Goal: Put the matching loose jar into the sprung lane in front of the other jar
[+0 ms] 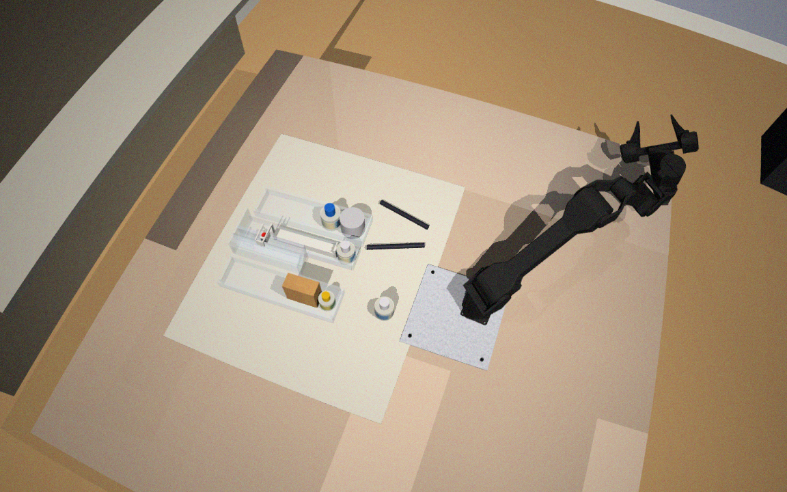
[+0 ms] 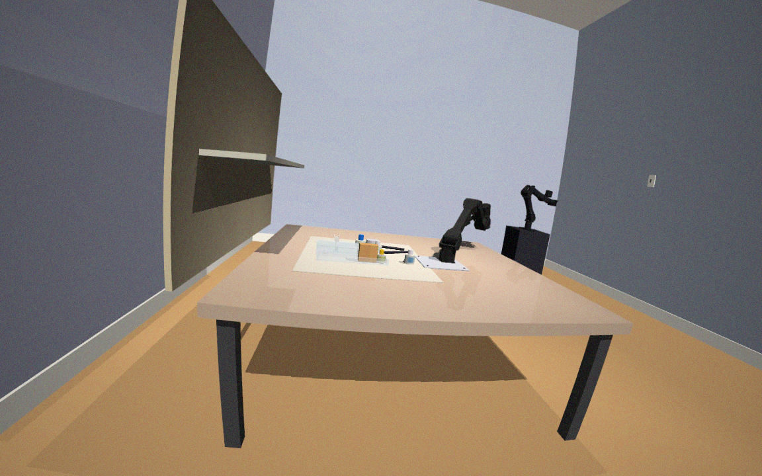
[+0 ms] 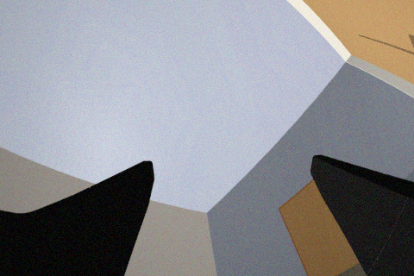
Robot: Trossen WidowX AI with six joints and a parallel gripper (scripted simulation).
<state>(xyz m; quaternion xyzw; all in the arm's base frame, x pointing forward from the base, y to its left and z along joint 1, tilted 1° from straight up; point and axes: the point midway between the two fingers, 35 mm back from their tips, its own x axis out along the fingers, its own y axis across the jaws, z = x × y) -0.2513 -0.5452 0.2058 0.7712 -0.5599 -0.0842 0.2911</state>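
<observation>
Now: gripper tip 61 cm short of the brown box, 72 cm to the right of it and 18 cm above it.
</observation>
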